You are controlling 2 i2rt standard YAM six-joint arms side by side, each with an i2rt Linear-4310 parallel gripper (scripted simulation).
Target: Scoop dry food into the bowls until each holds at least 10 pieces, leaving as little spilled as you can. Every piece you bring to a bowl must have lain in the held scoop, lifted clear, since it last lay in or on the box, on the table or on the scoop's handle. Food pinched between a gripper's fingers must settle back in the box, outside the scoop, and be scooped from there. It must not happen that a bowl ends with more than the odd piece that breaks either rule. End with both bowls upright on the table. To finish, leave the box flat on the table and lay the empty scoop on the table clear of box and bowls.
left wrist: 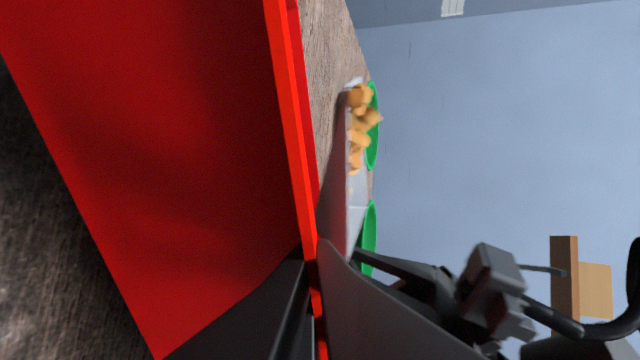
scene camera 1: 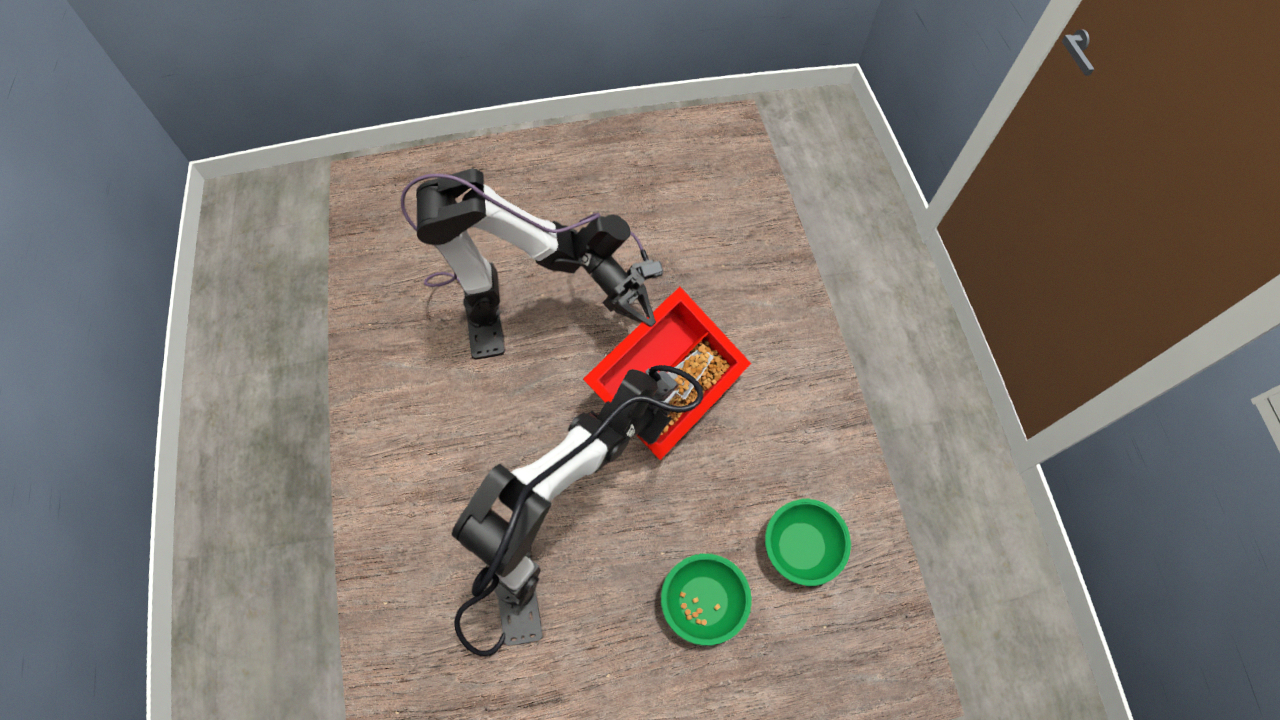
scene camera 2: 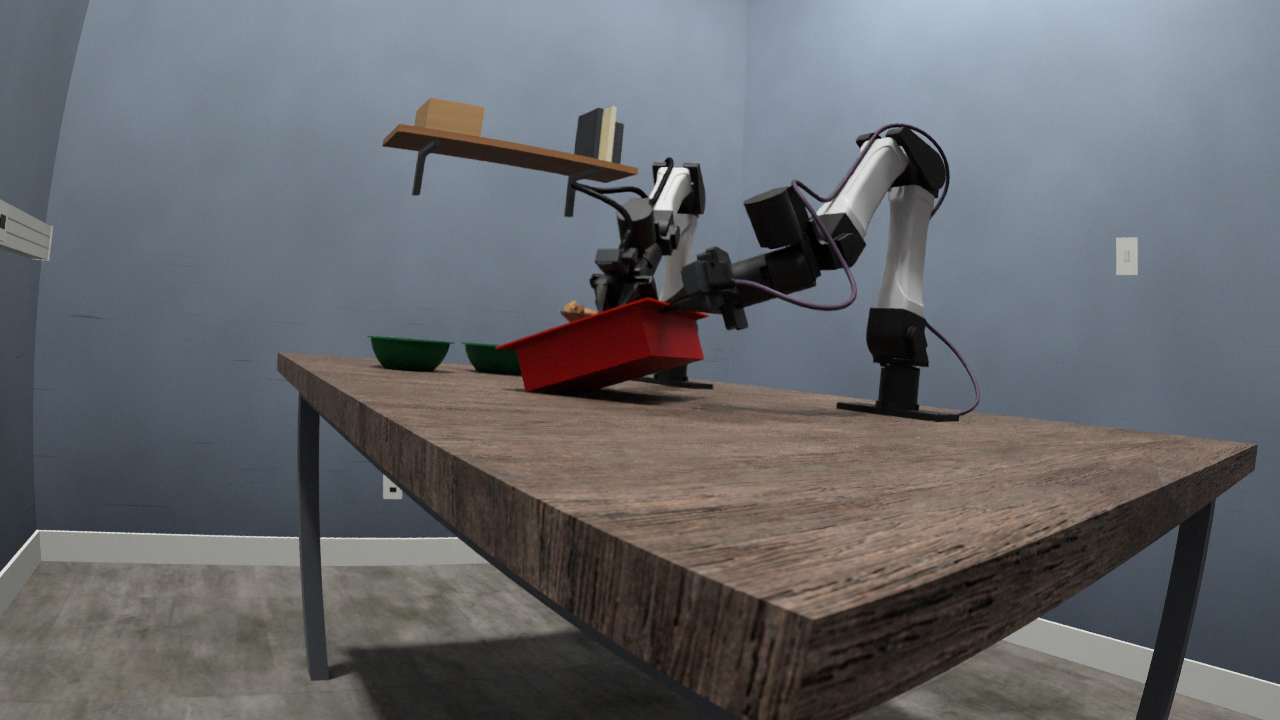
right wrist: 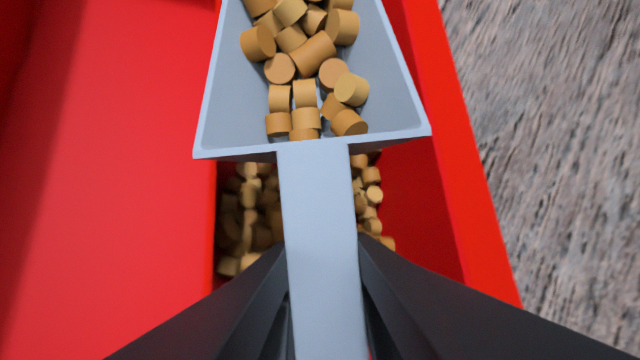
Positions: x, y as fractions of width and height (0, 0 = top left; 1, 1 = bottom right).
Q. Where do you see a red box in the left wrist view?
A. At 0.30, 0.47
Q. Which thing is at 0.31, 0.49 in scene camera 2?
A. A green bowl.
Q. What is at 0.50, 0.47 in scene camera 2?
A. A red box.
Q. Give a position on a red box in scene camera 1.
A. At 0.53, 0.45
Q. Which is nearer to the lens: the grey scoop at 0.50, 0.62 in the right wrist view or the red box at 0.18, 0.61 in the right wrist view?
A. The grey scoop.
